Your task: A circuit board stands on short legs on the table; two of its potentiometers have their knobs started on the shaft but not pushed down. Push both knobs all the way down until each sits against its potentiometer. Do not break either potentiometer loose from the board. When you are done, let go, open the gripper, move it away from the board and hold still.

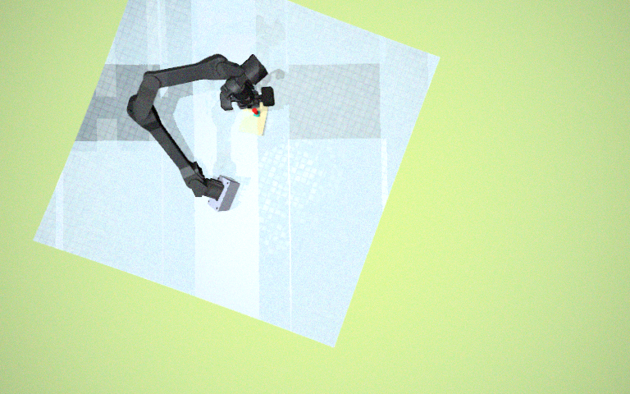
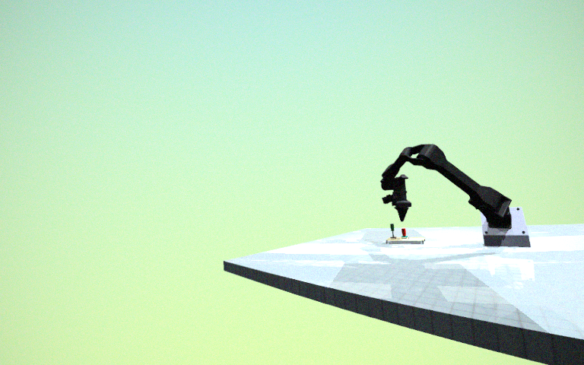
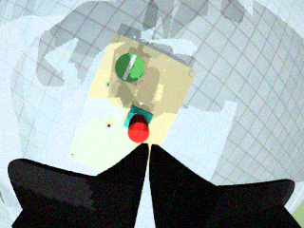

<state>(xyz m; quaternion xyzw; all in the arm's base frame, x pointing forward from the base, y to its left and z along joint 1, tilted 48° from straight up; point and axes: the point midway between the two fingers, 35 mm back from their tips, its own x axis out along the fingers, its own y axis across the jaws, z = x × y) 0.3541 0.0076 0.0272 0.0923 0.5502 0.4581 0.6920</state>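
Now: the green knob 3 cm ahead of my gripper tip, 4 cm to the left of it and 2 cm below it. Also, from my gripper tip: red knob (5 cm below).
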